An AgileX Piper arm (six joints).
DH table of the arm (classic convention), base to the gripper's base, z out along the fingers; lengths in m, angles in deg. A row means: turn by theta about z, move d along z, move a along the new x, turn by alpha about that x. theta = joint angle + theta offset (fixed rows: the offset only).
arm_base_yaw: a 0, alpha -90, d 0.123, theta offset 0
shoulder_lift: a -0.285, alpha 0, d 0, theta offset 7.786
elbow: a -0.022, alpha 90, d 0, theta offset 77.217
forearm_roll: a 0, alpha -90, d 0.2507, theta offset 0
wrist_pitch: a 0, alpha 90, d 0, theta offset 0
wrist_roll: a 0, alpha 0, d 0.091, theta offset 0
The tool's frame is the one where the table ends.
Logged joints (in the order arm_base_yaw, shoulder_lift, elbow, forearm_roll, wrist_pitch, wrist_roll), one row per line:
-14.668 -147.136 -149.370 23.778 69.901 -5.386
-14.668 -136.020 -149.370 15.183 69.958 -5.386
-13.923 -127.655 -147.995 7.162 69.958 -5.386
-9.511 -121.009 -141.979 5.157 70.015 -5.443
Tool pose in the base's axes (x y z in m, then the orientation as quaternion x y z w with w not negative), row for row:
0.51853 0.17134 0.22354 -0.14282 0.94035 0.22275 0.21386
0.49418 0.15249 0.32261 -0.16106 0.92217 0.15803 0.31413
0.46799 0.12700 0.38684 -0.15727 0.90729 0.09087 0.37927
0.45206 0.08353 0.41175 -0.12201 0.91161 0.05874 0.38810
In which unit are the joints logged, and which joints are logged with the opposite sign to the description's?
The joints are logged in degrees. Opposite sign: arm_base_yaw, shoulder_lift.
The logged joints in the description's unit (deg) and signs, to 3 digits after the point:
14.668 147.136 -149.370 23.778 69.901 -5.386
14.668 136.020 -149.370 15.183 69.958 -5.386
13.923 127.655 -147.995 7.162 69.958 -5.386
9.511 121.009 -141.979 5.157 70.015 -5.443

